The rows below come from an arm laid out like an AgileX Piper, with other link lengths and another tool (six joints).
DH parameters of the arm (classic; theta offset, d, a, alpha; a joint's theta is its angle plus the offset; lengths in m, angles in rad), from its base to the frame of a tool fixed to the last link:
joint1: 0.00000 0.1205 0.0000 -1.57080
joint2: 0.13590 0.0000 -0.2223 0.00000
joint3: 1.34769 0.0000 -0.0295 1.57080
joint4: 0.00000 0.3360 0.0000 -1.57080
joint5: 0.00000 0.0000 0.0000 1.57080
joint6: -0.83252 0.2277 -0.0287 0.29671
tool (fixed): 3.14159 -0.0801 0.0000 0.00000
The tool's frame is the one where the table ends.
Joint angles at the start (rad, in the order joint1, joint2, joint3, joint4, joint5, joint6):
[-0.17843 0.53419 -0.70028 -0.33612 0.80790 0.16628]
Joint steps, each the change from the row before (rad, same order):
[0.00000 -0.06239 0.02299 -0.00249 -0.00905 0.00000]
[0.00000 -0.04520 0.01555 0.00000 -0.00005 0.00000]
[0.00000 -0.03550 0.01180 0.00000 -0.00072 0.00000]
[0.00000 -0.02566 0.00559 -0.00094 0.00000 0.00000]
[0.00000 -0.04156 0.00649 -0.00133 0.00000 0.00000]
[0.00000 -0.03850 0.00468 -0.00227 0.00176 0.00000]
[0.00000 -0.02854 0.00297 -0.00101 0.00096 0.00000]
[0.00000 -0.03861 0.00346 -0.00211 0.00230 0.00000]
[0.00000 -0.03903 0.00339 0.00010 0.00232 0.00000]
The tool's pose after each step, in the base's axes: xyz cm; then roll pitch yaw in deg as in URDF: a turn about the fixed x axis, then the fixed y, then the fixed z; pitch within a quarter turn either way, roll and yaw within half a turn. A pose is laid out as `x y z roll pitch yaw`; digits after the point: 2 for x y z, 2 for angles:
26.43 -4.77 30.05 103.16 -27.46 49.35
25.71 -4.64 30.55 101.50 -28.32 50.13
25.14 -4.53 30.95 100.11 -29.00 50.81
24.71 -4.46 31.35 98.92 -29.50 51.37
23.96 -4.34 32.09 96.84 -30.38 52.38
23.22 -4.24 32.78 94.87 -31.12 53.31
22.66 -4.16 33.30 93.36 -31.70 54.05
21.87 -4.04 33.99 91.30 -32.43 55.05
21.05 -3.91 34.67 89.23 -33.24 56.14

